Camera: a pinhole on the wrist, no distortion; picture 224 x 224 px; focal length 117.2 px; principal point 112.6 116.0 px. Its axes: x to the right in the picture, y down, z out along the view. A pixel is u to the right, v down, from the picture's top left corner.
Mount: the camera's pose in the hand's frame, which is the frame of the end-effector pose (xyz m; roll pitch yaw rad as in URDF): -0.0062 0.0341 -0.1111 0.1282 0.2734 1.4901
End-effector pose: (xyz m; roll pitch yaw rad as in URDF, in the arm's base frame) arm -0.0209 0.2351 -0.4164 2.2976 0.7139 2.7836
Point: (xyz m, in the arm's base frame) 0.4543 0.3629 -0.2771
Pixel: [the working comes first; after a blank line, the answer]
In the camera's frame: -0.1086 0.4393 0.3621

outside the picture
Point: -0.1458 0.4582 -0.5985
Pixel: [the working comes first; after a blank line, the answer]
In the camera's frame: 0.0216 -0.2316 0.2884

121 22
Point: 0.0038 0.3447 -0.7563
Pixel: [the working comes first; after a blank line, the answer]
In the camera's frame: -0.2169 -0.2093 0.3409

38 44
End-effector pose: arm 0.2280 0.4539 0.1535 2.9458 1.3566 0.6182
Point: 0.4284 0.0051 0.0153
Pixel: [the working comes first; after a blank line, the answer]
In the camera's frame: 0.3190 -0.0314 0.4361

198 108
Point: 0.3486 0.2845 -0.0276
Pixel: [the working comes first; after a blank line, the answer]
In the camera's frame: 0.1190 -0.1387 0.2497

168 51
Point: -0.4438 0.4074 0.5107
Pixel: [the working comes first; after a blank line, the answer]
In the camera's frame: -0.6304 0.4681 0.3047

outside the picture
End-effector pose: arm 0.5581 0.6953 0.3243 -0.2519 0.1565 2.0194
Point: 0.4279 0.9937 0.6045
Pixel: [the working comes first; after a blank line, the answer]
In the camera's frame: -0.2151 -0.2421 0.4157

52 48
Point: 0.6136 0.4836 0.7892
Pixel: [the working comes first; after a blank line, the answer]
In the camera's frame: -0.2615 0.3288 0.4427

43 203
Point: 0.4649 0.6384 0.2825
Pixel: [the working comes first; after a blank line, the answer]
In the camera's frame: 0.0526 0.0193 0.1135

167 136
